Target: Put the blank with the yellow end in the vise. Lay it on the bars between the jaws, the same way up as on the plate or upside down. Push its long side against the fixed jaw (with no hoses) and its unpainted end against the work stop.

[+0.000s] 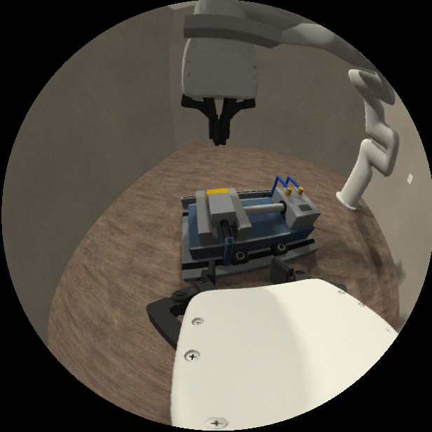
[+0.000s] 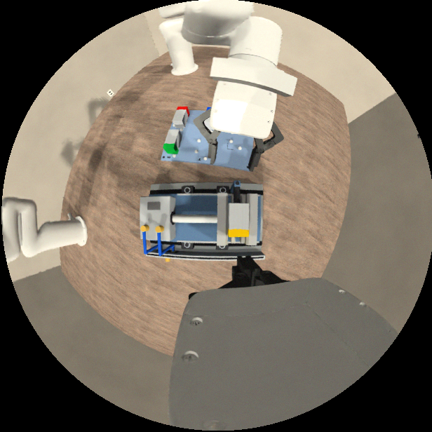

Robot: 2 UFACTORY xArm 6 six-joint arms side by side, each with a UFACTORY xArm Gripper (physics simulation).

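Observation:
The grey blank with the yellow end [image 1: 222,209] [image 2: 238,216] lies between the jaws of the vise [image 1: 265,227] [image 2: 195,202]. Its long side is beside the fixed jaw [image 1: 202,217] [image 2: 253,220]; whether they touch is too fine to tell. Its unpainted end faces the work stop [image 1: 228,250] [image 2: 237,185] and appears at or very near the stop's black rod. The yellow end points away from the stop. My left gripper [image 1: 243,270] [image 2: 231,164] is open and empty on the stop side. My right gripper [image 1: 218,143] [image 2: 242,266] is shut and empty, raised beyond the yellow end.
The blue plate [image 2: 187,156] lies beyond the vise, under my left gripper, with a green-ended blank [image 2: 172,140], a red-ended blank [image 2: 180,117] and a partly hidden blue end [image 2: 209,108]. Blue hoses [image 1: 280,185] [image 2: 160,242] rise from the vise's grey cylinder block [image 1: 300,212] [image 2: 155,215].

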